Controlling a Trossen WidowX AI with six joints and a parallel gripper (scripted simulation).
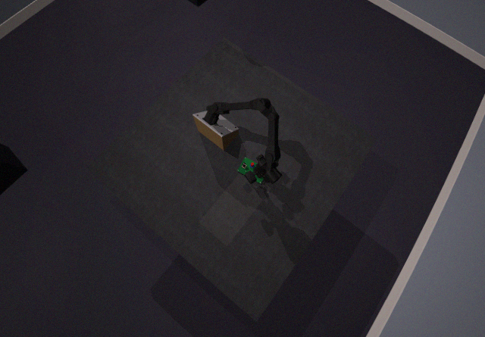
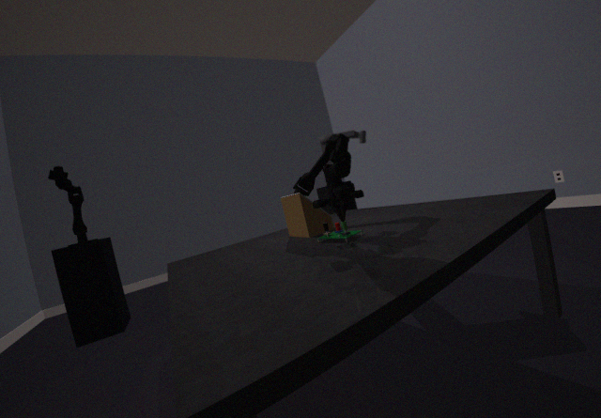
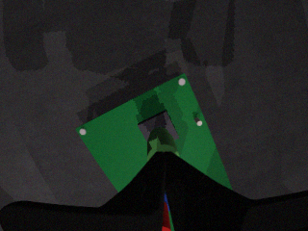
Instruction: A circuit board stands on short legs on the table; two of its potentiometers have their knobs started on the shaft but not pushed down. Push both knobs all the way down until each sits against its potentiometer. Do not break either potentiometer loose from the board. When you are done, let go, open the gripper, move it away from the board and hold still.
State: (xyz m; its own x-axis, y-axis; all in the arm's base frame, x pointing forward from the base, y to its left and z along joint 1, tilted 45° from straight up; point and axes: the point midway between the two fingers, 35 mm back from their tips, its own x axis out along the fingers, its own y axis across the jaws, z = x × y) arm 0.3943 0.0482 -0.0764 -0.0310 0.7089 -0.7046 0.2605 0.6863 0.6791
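My gripper tip is now 1 cm above the green knob. Also, from my gripper tip: potentiometer with knob 2 cm below.
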